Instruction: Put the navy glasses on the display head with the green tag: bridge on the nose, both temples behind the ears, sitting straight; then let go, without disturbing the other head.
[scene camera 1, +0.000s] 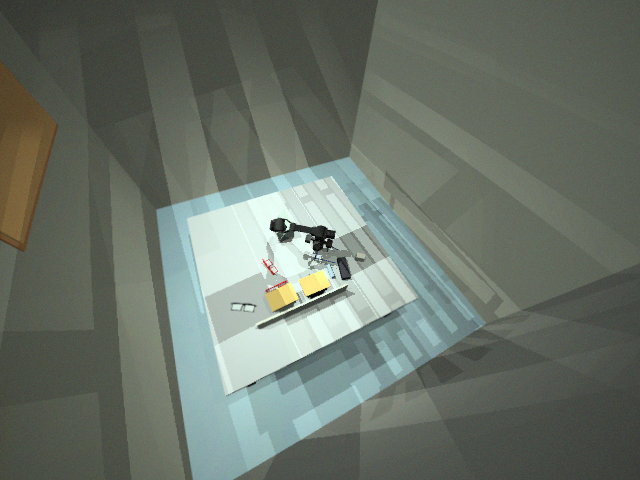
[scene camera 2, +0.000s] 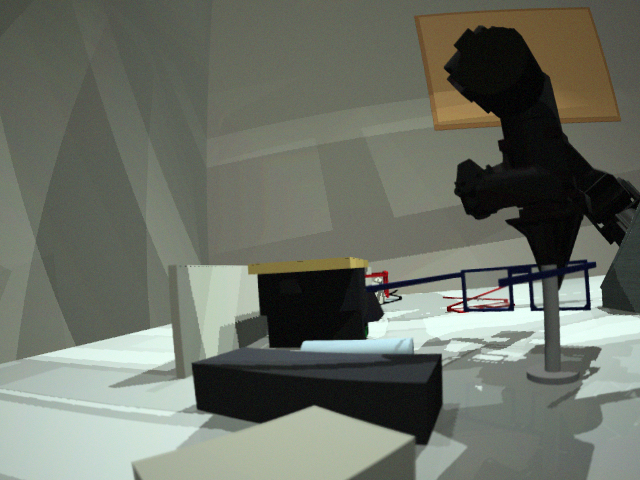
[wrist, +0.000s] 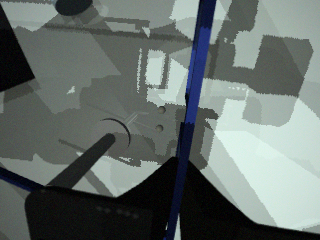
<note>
In view: my gripper (scene camera 2: 553, 291), a dark box (scene camera 2: 402, 392), a grey stand post (scene camera 2: 553, 372) and a white board (scene camera 2: 214, 308).
My gripper also shows in the wrist view (wrist: 178, 163). The grey stand post is seen too in the wrist view (wrist: 110, 137).
</note>
